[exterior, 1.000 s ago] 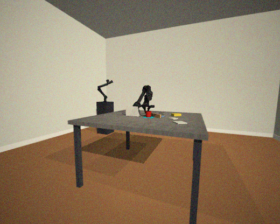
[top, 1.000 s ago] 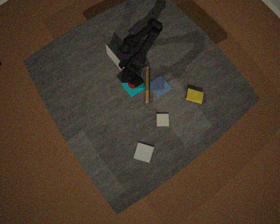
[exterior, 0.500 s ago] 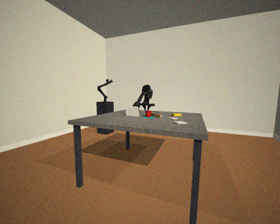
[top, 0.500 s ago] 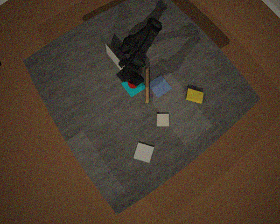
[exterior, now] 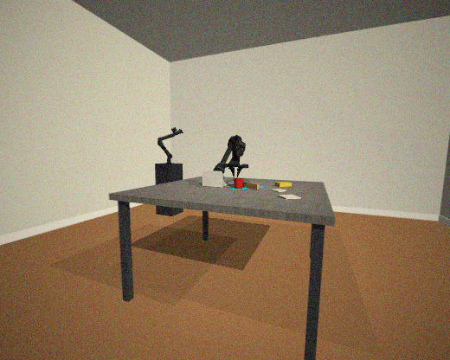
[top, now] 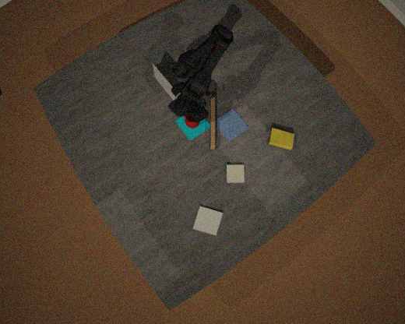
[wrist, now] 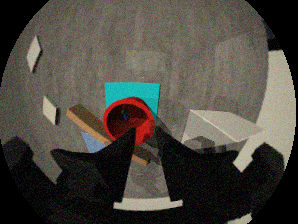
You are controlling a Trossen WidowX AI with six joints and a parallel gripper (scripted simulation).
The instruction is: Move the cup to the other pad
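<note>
Right now the red cup is 30 mm ahead of my gripper tip and 40 mm below it. The rest, counted from my gripper tip: pale blue pad 130 mm ahead, 140 mm to the left, 90 mm below; then wooden bar 80 mm ahead, 70 mm to the left, 70 mm below; then teal pad 30 mm ahead, 90 mm below.
</note>
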